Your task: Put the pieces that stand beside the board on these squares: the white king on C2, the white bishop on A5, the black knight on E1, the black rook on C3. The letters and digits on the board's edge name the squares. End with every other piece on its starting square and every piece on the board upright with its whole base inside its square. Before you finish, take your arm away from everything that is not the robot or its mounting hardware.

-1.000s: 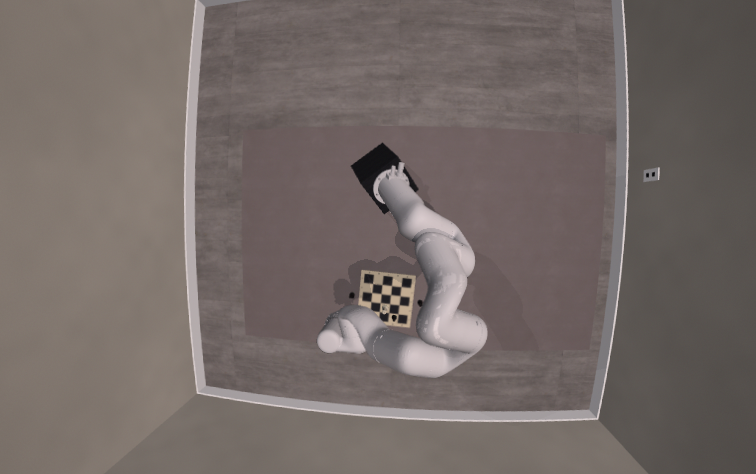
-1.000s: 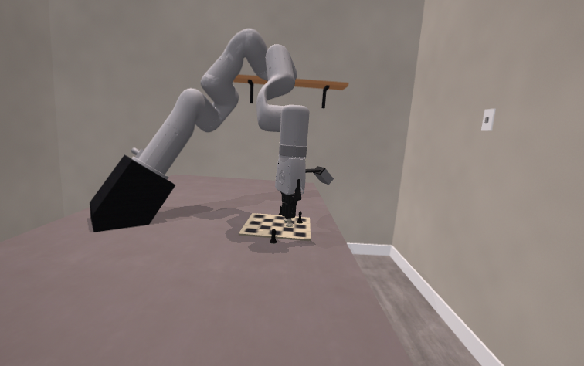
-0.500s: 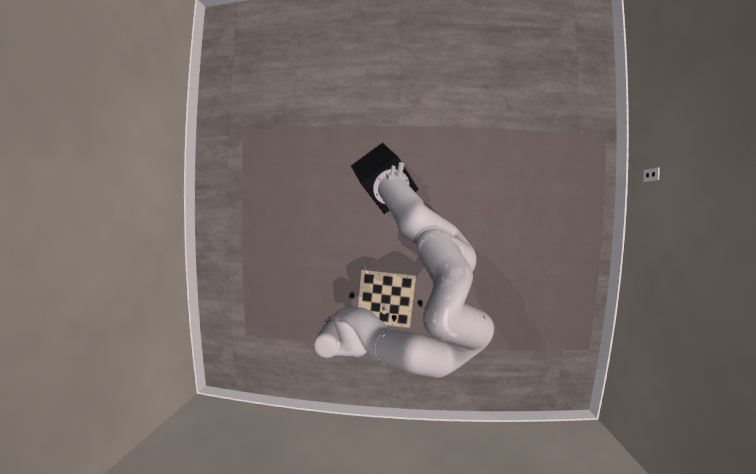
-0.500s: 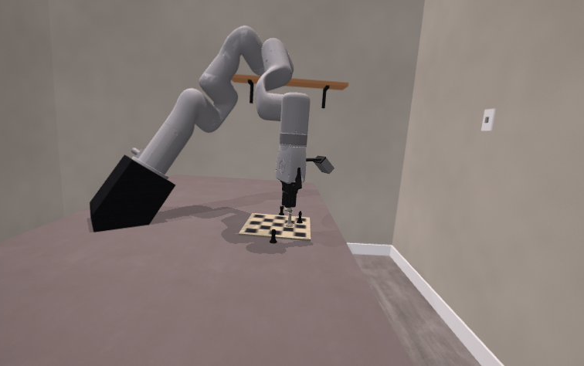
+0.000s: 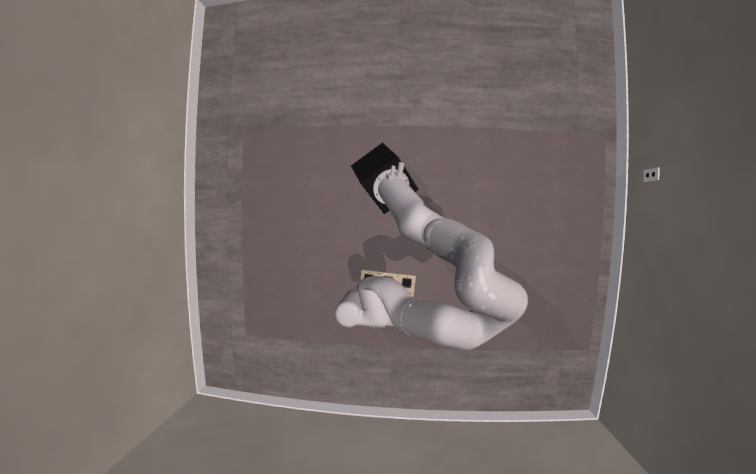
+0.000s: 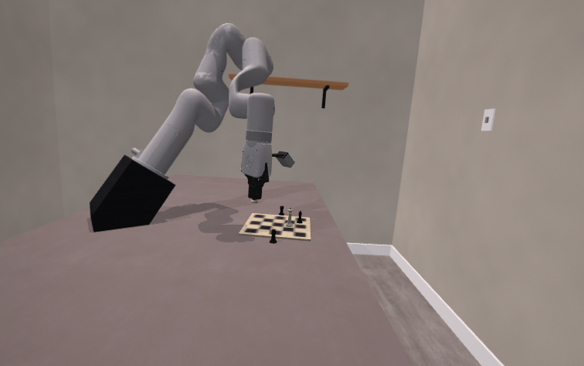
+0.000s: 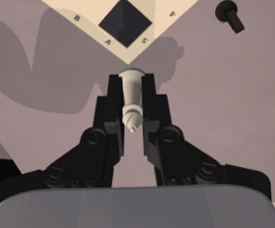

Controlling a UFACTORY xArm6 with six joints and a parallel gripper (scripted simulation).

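My hand is 120 mm above the black piece, 70 mm short of it and 50 mm to the left of it. Also, from my hand: white king (100 mm ahead, 90 mm to the left, 90 mm below); chessboard (130 mm below, 90 mm to the left, 60 mm ahead); white bishop (10 mm below).
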